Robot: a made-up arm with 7 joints.
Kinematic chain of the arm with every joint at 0, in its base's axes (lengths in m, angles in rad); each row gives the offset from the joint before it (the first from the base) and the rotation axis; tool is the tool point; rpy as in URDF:
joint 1: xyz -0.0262 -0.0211 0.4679 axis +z
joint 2: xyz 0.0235 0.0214 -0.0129 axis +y
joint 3: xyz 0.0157 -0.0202 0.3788 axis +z
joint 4: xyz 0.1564 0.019 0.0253 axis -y
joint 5: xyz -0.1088 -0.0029 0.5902 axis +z
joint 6: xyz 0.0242 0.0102 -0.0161 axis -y
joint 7: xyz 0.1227 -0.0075 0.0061 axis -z
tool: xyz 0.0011 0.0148 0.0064 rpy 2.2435 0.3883 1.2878
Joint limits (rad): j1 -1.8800..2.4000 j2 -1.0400..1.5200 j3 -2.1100..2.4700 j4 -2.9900..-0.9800 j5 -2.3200..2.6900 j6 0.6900..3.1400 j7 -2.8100..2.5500
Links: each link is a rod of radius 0.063 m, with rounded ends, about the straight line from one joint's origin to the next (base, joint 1, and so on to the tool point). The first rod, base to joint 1, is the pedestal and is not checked.
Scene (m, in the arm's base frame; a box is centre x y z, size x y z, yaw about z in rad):
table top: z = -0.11
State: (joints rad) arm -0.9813 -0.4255 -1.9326 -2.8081 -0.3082 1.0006 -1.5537
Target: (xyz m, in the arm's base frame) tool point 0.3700 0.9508 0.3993
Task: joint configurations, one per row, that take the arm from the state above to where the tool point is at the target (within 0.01 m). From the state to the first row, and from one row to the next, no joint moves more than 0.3 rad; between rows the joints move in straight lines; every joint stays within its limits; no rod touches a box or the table.
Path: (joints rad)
1: -0.7014 -0.2862 -1.7053 -2.6305 -0.3008 1.0532 -1.5490
2: -0.4215 -0.1468 -1.4780 -2.4530 -0.2934 1.1058 -1.5443
3: -0.1416 -0.0075 -1.2507 -2.2754 -0.2860 1.1583 -1.5395
4: 0.1383 0.1319 -1.0233 -2.0978 -0.2785 1.2109 -1.5348
5: 0.4182 0.2712 -0.7960 -1.9203 -0.2711 1.2635 -1.5301
6: 0.6981 0.4106 -0.5687 -1.7427 -0.2637 1.3161 -1.5254
7: 0.9780 0.5499 -0.3414 -1.5651 -0.2563 1.3687 -1.5207
8: 1.2578 0.6893 -0.1141 -1.3876 -0.2489 1.4213 -1.5159

